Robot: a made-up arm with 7 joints.
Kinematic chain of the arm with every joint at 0, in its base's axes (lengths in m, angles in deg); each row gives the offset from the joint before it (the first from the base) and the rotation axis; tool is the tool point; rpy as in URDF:
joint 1: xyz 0 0 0.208 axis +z
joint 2: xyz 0 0 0 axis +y
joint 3: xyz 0 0 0.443 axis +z
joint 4: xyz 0.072 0 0 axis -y
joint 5: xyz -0.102 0 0.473 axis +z
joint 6: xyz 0 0 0 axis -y
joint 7: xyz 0.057 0 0 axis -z
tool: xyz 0 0 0 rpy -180 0 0
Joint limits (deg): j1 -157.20..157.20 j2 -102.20..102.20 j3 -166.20..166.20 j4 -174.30..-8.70 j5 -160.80..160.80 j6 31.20..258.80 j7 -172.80..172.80
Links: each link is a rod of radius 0.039 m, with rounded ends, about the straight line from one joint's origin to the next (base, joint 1, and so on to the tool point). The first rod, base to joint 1, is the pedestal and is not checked.
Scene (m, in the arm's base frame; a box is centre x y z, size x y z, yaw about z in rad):
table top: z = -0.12
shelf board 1: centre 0.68 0.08 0 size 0.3 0.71 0.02 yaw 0.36
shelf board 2: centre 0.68 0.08 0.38 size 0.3 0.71 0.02 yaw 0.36
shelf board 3: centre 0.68 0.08 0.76 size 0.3 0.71 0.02 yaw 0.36
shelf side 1: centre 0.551 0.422 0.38 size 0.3 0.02 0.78 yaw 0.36
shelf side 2: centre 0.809 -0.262 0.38 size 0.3 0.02 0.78 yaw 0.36
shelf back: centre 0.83 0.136 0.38 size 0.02 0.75 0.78 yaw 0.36
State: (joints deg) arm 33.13 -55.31 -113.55 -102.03 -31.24 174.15 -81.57
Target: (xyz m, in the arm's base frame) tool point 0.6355 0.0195 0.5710
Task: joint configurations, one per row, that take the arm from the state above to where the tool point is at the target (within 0.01 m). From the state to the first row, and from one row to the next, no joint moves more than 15 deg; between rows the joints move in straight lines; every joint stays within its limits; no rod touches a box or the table.
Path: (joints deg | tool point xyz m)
1: 38.11 -41.17 -104.49 -102.98 -31.75 172.32 -81.57 | 0.0303 -0.6920 0.4947
2: 43.10 -27.03 -95.43 -103.93 -32.27 170.50 -81.57 | 0.2212 -0.5825 0.6172
3: 48.08 -12.89 -86.37 -104.88 -32.78 168.67 -81.57 | 0.4025 -0.4126 0.6739
4: 53.06 1.24 -77.31 -105.83 -33.30 166.84 -81.57 | 0.5472 -0.2026 0.6577
5: 58.04 15.38 -68.25 -106.79 -33.81 165.01 -81.57 | 0.6355 0.0195 0.5710

